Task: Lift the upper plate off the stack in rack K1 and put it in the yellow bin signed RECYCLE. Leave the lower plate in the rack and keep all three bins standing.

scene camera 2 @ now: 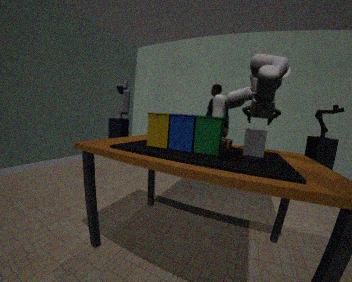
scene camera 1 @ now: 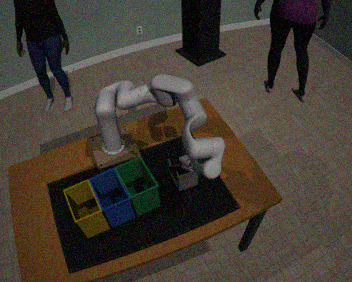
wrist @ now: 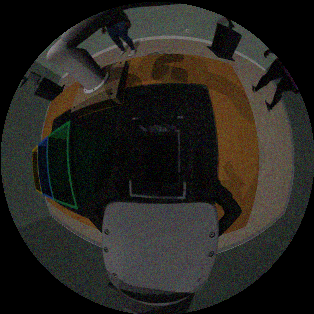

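Pixels of known places: gripper, fingertip midpoint: point(scene camera 2: 258, 121) point(scene camera 1: 184, 155) point(wrist: 161, 154); arm's base, link origin: point(scene camera 1: 113, 146) point(wrist: 95, 81).
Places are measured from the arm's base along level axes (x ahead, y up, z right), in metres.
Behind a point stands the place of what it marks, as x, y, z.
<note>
Rack K1 point(scene camera 1: 186, 181) @(0.423, 0.035, -0.159) point(scene camera 2: 255, 143) @(0.426, 0.034, -0.173) point(wrist: 179, 150) is a small grey open-topped holder standing upright on the black mat. Its inside is too dark to tell the two plates apart. My gripper point(scene camera 2: 259, 121) @(0.359, 0.134, -0.195) is open and empty, pointing down above the rack in the second scene view. In the first scene view the arm hides much of it, and in the wrist view its dark fingers blend into the mat. The yellow bin point(scene camera 1: 93, 225) @(0.382, 0.047, 0.311) point(scene camera 2: 157, 130) @(0.382, 0.046, 0.308) point(wrist: 36, 172) @(0.304, 0.111, 0.357) stands upright at the far end of the bin row. Its sign is not readable.
The blue bin point(scene camera 1: 118, 212) @(0.397, 0.065, 0.184) point(scene camera 2: 181, 133) @(0.398, 0.043, 0.176) point(wrist: 45, 167) @(0.303, 0.096, 0.225) and green bin point(scene camera 1: 147, 202) @(0.414, 0.040, 0.047) point(scene camera 2: 207, 136) @(0.414, 0.042, 0.048) point(wrist: 59, 165) @(0.319, 0.090, 0.096) stand upright, with the green one nearest the rack. All three touch side by side on the black mat point(scene camera 1: 150, 232) @(0.509, -0.043, 0.106). The arm's base plate point(scene camera 1: 116, 158) @(0.084, 0.002, 0.027) is behind them.
</note>
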